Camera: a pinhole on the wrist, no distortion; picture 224 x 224 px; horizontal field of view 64.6 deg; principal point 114.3 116.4 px. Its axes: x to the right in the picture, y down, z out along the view. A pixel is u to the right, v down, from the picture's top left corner.
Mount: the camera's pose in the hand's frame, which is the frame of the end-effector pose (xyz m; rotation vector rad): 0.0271 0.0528 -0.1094 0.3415 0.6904 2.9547
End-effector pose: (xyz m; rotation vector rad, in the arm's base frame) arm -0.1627 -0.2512 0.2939 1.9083 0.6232 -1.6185
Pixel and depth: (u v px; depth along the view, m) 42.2 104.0 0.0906
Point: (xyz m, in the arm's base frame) -0.0581 -0.2924 0.2259
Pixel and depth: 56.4 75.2 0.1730
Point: -0.0483 -0.3746 0.1877
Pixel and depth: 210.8 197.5 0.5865
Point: -0.5435 -0.7239 0.3887
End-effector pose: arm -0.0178 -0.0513 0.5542 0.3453 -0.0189 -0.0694
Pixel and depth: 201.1 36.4 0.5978
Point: -0.0969 0.3913 1.0818
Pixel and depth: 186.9 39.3 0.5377
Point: -0.0449 0.3410 1.0116
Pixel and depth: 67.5 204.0 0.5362
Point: 0.2514 -0.1992 0.9874
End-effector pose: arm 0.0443 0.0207 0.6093 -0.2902 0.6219 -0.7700
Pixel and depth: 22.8 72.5 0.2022
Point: 0.2523 0.0098 0.4763
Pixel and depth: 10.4 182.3 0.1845
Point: 0.2088 -0.0649 0.5597
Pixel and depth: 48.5 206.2 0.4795
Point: 0.4586 -0.1800 0.7758
